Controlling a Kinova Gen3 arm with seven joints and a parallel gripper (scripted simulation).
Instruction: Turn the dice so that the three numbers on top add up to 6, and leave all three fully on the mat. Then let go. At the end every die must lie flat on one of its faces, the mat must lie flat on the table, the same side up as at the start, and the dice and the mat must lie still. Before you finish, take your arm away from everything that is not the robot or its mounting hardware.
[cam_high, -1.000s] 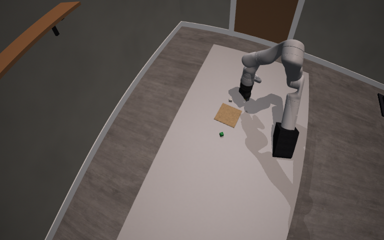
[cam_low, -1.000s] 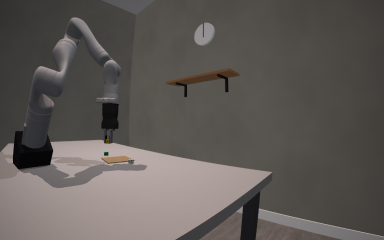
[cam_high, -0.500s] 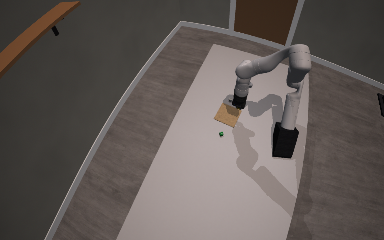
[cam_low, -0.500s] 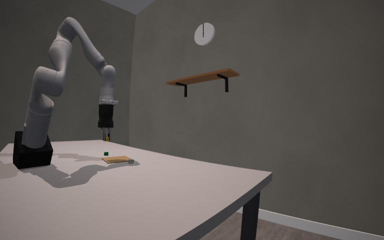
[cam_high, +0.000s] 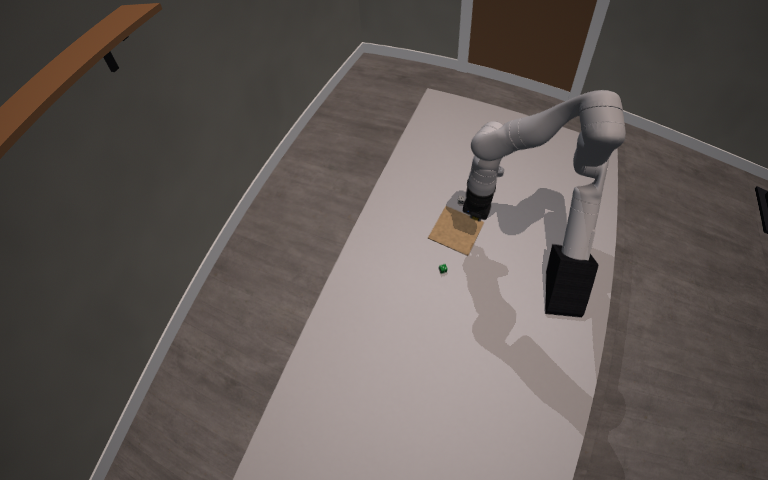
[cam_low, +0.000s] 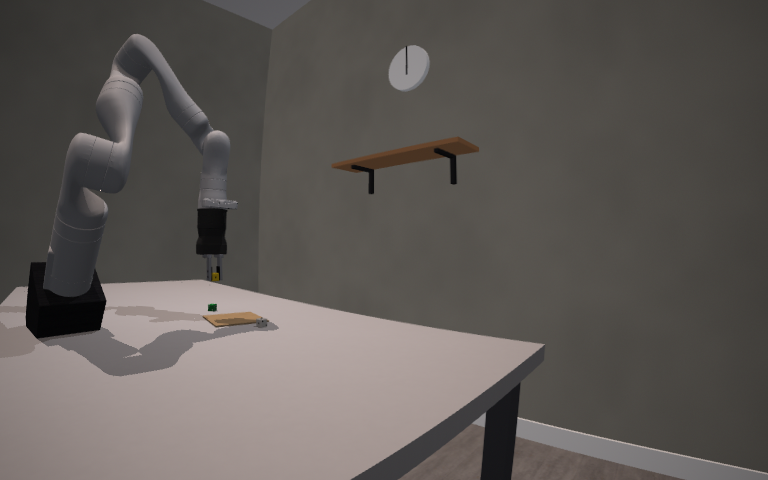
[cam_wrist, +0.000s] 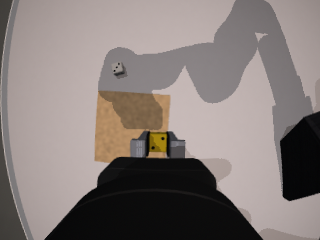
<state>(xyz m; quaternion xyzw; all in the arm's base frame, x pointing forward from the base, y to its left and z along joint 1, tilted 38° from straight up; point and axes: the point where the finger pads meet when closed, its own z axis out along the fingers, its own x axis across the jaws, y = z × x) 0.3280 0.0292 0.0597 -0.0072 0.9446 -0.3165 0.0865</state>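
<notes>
Right now the tan mat is 50 mm ahead of my hand and 120 mm below it. From my hand the other things lie so: green die (50 mm ahead, 150 mm to the left, 110 mm below); yellow die (10 mm below); white die (70 mm ahead, 120 mm to the right, 110 mm below).
</notes>
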